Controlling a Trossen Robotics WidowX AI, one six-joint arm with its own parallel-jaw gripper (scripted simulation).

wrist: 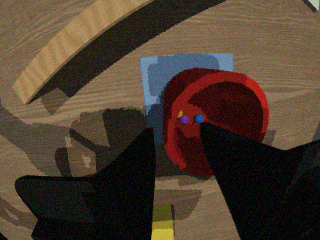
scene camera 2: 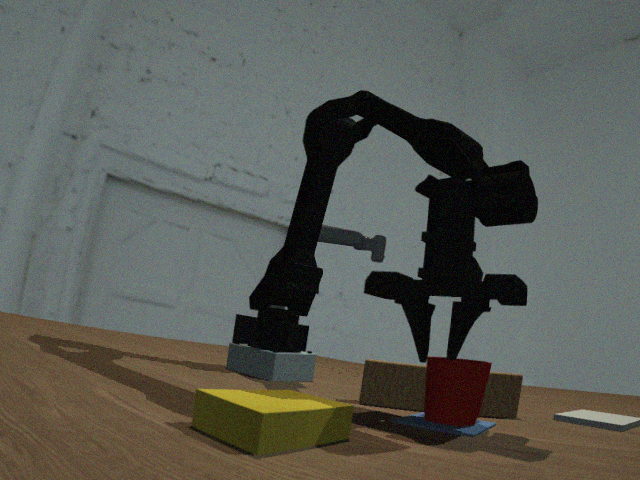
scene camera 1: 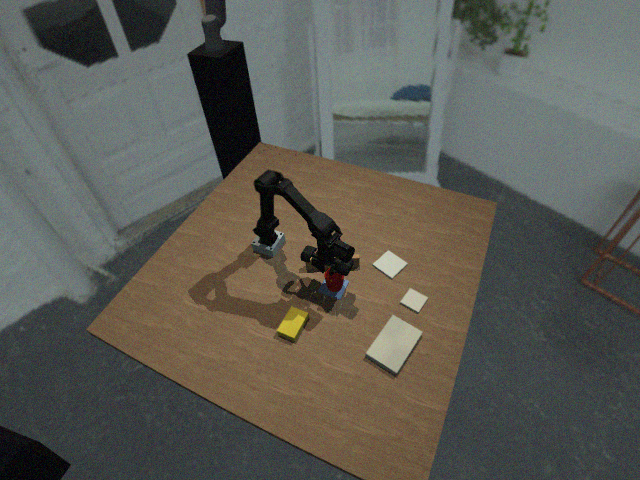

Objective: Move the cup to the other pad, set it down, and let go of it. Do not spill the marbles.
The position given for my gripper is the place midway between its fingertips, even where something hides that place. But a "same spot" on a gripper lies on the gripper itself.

my gripper: wrist 177,131; scene camera 2; scene camera 1
same spot on my gripper: (scene camera 2: pixel 418 312) = (scene camera 1: pixel 319 267)
